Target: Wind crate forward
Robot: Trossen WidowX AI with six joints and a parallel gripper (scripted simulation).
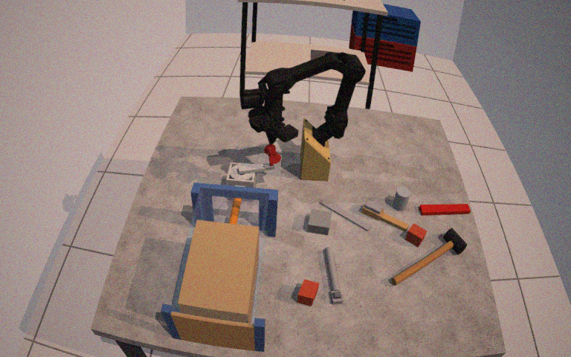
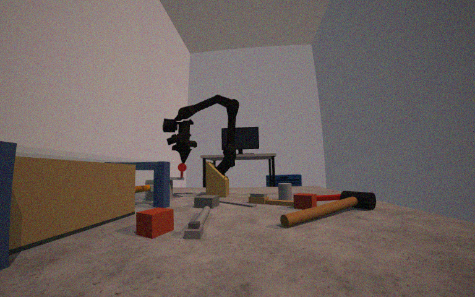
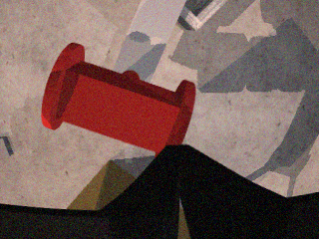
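Right now the red knob is 40 mm below my gripper tip, 30 mm ahead of it and 10 mm to the left of it. Round my gripper tip: grey winch (130 mm below, 100 mm to the right, 50 mm ahead); then grey crank arm (60 mm below, 40 mm ahead, 30 mm to the right); then blue frame (220 mm ahead, 90 mm to the right, 60 mm below).
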